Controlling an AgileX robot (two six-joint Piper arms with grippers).
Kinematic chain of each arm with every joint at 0, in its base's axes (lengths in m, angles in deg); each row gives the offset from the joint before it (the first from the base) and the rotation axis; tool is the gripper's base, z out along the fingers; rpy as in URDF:
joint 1: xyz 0 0 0.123 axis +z
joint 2: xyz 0 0 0 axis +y
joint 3: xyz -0.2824 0 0.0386 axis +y
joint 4: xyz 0.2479 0 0.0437 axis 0.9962 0 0.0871
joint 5: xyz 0 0 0 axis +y
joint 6: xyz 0.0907 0 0.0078 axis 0.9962 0 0.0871
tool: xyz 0 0 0 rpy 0 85 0
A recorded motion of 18 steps. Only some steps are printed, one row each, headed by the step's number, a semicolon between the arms.
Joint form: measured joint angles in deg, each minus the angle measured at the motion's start. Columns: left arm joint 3, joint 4, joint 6, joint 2, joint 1, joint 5; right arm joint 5, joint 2, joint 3, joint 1, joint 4, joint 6.
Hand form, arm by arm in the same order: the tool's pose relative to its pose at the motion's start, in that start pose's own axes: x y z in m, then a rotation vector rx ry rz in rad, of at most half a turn. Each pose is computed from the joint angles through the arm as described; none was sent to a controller.
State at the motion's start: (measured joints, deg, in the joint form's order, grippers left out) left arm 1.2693 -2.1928 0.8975 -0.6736 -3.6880 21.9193; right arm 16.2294 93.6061 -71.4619 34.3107 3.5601 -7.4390
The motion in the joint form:
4: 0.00 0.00 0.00 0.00 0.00 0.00; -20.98 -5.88 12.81 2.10 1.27 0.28
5: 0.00 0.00 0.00 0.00 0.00 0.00; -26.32 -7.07 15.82 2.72 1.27 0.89
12: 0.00 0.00 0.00 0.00 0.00 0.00; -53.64 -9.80 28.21 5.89 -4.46 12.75
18: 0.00 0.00 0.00 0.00 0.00 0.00; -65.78 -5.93 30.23 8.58 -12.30 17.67
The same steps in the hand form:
4: 0.0000 0.0000 0.0000 0.0000 0.0000 0.0000; 0.0186 0.0123 -0.0199 0.0049 -0.2444 0.0115
5: 0.0000 0.0000 0.0000 0.0000 0.0000 0.0000; 0.0236 0.0155 -0.0248 0.0040 -0.3056 0.0183
12: 0.0000 0.0000 0.0000 0.0000 0.0000 0.0000; 0.0468 0.0358 -0.0442 -0.0961 -0.6131 0.1089
18: 0.0000 0.0000 0.0000 0.0000 0.0000 0.0000; 0.0562 0.0612 -0.0362 -0.2466 -0.7124 0.0606

